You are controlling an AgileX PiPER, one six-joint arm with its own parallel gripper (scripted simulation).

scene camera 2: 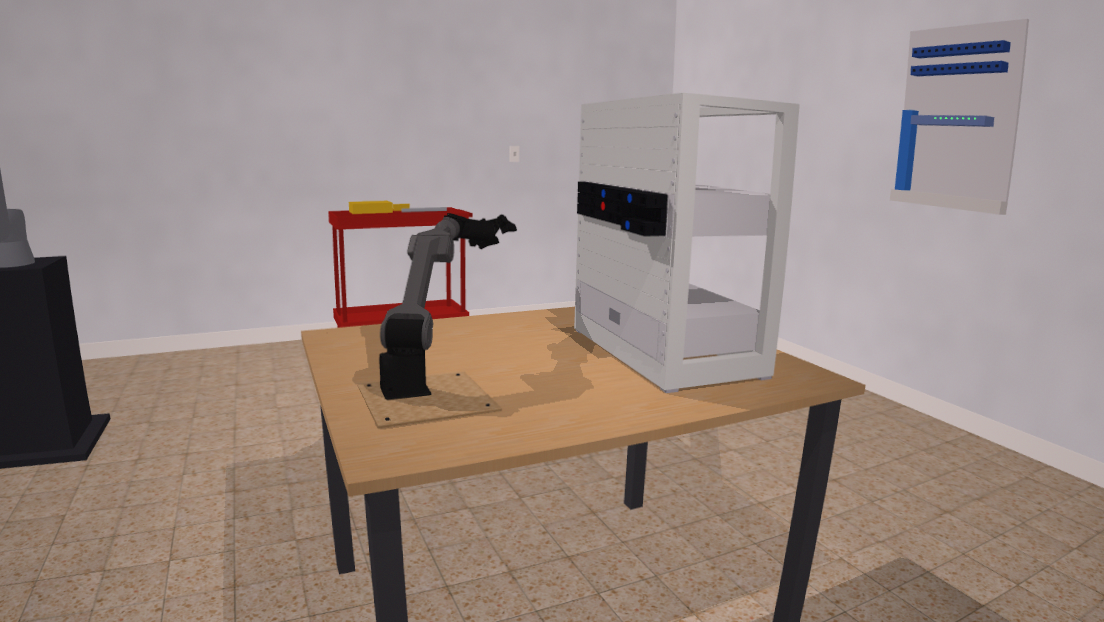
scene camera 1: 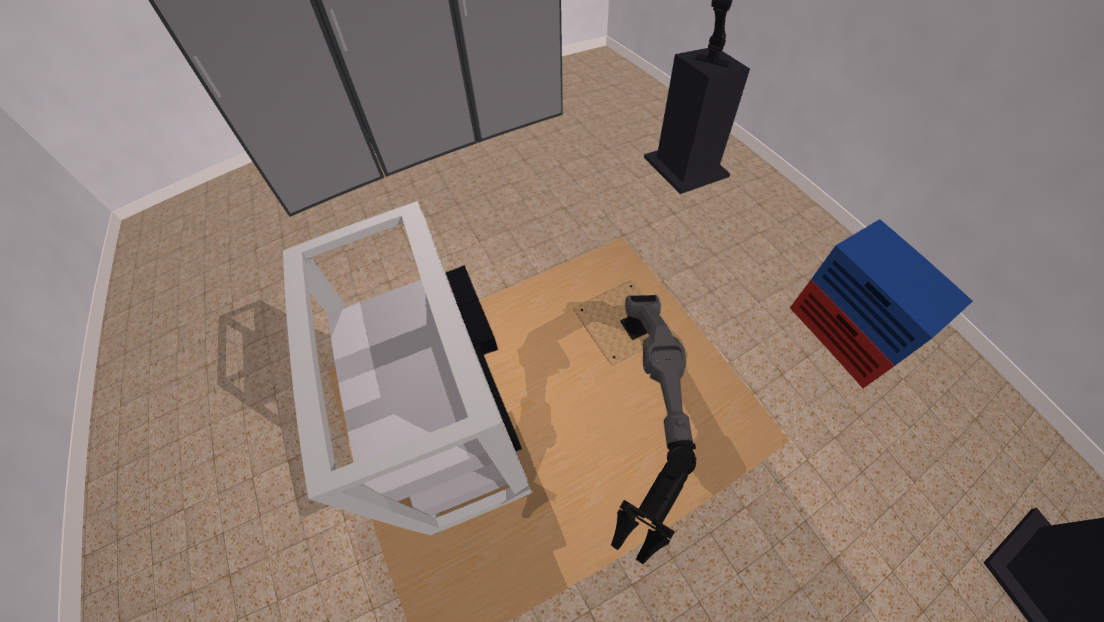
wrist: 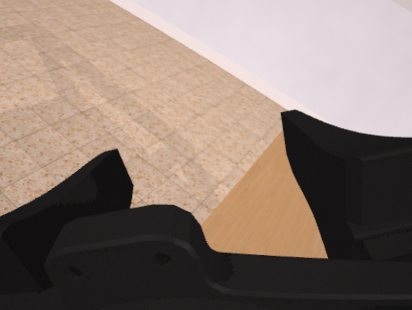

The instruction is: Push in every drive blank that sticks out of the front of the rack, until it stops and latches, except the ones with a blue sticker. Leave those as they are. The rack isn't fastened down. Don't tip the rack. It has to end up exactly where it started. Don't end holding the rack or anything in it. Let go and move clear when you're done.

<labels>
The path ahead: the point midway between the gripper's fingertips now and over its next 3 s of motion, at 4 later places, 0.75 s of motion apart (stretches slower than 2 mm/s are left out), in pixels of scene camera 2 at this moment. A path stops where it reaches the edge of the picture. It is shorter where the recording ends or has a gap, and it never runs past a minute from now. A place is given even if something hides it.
My gripper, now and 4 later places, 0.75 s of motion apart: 506, 234; 509, 232; 525, 224; 549, 211; 554, 208
</labels>
